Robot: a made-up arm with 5 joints. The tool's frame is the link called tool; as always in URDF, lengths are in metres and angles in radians. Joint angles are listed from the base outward. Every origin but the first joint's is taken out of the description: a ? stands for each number. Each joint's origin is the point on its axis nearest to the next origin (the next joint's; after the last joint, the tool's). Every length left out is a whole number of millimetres.
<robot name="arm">
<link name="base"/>
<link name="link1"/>
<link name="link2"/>
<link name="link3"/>
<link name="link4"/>
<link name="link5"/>
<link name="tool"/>
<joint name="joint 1" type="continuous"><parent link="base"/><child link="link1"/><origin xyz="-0.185 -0.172 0.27" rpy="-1.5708 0 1.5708"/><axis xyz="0 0 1"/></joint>
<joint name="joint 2" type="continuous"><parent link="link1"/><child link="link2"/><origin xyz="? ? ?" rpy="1.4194 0.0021 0.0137"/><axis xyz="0 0 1"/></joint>
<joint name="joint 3" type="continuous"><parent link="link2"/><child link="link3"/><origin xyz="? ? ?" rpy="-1.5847 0 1.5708"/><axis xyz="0 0 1"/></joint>
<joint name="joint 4" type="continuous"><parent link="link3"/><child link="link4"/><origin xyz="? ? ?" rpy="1.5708 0 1.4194"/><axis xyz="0 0 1"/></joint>
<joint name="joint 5" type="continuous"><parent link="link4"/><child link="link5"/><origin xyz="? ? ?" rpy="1.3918 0.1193 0.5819"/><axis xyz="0 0 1"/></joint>
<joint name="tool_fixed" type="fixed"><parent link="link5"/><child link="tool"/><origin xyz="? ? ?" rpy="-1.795 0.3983 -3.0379"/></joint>
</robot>
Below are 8 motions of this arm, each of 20 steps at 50 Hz.
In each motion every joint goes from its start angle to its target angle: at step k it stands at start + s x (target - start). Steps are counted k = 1, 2, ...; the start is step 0. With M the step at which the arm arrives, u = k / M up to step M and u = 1 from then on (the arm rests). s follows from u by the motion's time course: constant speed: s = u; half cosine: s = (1 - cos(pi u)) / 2; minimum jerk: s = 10 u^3 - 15 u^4 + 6 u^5.
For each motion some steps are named. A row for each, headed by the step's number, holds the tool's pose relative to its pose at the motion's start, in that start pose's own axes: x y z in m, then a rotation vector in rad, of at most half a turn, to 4 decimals.
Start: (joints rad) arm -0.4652 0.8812 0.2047 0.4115 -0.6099
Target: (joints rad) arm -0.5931 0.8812 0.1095 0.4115 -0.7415
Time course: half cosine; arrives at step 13
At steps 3, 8, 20:
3: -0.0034 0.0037 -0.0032 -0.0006 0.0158 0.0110
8: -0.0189 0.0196 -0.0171 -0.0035 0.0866 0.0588
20: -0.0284 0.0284 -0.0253 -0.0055 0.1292 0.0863

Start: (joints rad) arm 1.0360 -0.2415 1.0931 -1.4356 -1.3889
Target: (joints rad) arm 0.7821 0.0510 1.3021 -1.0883 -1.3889
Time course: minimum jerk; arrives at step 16
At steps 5, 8, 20:
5: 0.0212 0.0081 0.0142 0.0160 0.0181 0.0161
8: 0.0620 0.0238 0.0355 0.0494 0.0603 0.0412
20: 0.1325 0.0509 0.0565 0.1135 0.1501 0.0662

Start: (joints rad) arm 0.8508 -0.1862 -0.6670 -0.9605 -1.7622
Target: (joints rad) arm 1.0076 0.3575 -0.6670 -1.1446 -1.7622
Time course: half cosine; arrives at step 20
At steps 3, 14, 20:
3: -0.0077 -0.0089 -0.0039 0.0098 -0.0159 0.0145
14: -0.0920 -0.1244 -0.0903 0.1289 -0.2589 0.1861
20: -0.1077 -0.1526 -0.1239 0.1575 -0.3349 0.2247

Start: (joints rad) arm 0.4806 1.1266 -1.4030 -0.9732 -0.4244
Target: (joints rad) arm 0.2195 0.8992 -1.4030 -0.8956 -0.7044
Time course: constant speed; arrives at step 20
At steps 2, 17, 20:
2: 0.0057 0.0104 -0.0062 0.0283 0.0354 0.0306
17: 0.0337 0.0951 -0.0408 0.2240 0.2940 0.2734
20: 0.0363 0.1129 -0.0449 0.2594 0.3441 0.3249

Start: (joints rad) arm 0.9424 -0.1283 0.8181 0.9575 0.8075
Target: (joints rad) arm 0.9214 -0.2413 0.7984 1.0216 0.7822
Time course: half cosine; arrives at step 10
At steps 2, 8, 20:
2: 0.0019 -0.0007 -0.0014 -0.0086 -0.0046 -0.0093
8: 0.0181 -0.0074 -0.0119 -0.0781 -0.0444 -0.0908
20: 0.0200 -0.0083 -0.0129 -0.0858 -0.0492 -0.1007

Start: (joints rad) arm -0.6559 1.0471 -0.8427 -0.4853 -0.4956
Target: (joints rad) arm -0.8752 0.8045 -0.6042 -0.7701 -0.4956
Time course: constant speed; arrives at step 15
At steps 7, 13, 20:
7: 0.0082 0.0524 -0.0932 -0.0432 0.2320 0.2374
13: -0.0056 0.0949 -0.1696 -0.0688 0.4245 0.4472
20: -0.0140 0.1080 -0.1937 -0.0750 0.4874 0.5181

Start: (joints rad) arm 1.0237 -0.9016 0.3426 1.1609 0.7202
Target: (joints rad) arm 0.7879 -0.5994 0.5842 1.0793 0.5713
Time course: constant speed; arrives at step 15
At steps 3, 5, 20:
3: -0.0185 -0.0005 0.0091 0.0457 0.0562 0.0642
5: -0.0319 -0.0016 0.0160 0.0764 0.0921 0.1092
20: -0.1101 -0.0189 0.0585 0.2267 0.2501 0.3596

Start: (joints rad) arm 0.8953 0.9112 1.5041 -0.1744 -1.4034
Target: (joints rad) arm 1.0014 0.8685 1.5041 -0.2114 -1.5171
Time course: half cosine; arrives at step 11
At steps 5, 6, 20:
5: -0.0210 0.0023 0.0052 0.0128 0.0150 0.0412
6: -0.0280 0.0028 0.0067 0.0167 0.0201 0.0550
20: -0.0493 0.0039 0.0110 0.0275 0.0360 0.0965

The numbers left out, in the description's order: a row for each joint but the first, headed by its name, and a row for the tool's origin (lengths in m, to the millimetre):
joint 2: -0.01 -0.024 0
joint 3: -0.079 -0.036 0
joint 4: -0.117 -0.381 0
joint 5: -0.051 0.067 0
tool: -0.017 0.059 0

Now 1 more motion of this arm.
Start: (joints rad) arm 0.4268 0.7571 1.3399 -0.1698 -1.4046
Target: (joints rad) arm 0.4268 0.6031 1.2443 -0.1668 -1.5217
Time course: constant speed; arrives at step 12
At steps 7, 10, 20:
7: -0.0240 -0.0129 0.0210 0.0605 -0.0315 -0.0253
10: -0.0347 -0.0181 0.0290 0.0857 -0.0454 -0.0359
20: -0.0419 -0.0215 0.0340 0.1024 -0.0547 -0.0429

